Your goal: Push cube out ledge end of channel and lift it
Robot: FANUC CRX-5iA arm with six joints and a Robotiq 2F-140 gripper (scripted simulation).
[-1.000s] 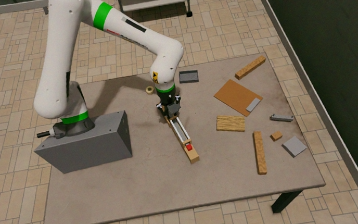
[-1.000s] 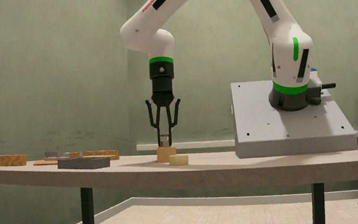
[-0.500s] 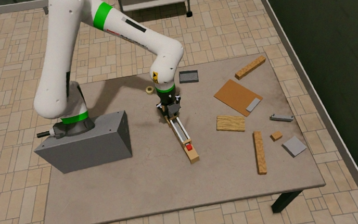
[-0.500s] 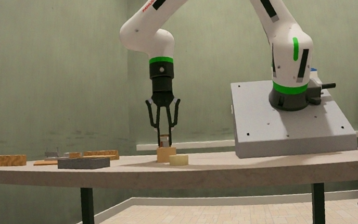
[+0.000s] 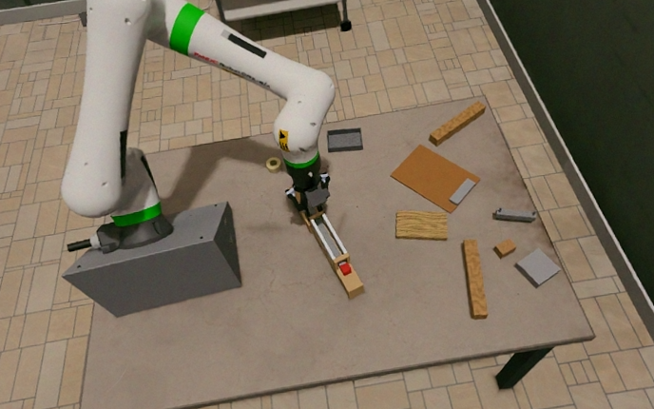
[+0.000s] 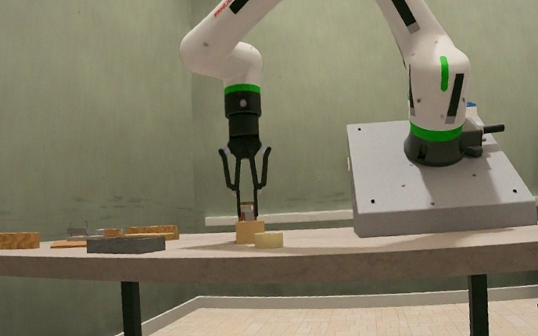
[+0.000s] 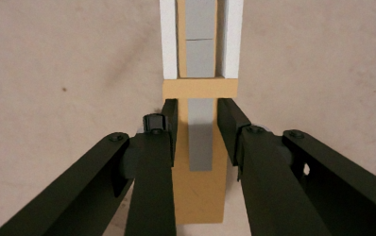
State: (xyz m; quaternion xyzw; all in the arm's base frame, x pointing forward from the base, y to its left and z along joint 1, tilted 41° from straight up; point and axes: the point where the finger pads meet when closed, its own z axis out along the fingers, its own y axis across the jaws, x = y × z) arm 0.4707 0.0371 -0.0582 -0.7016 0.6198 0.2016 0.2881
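Now: hand 3 cm above the thin grey bar. Also, from my hand: wooden channel: 2 cm ahead, 10 cm to the right, 3 cm below; red cube: 3 cm ahead, 20 cm to the right, 3 cm below; cream ring: 7 cm behind, 27 cm to the left, 8 cm below.
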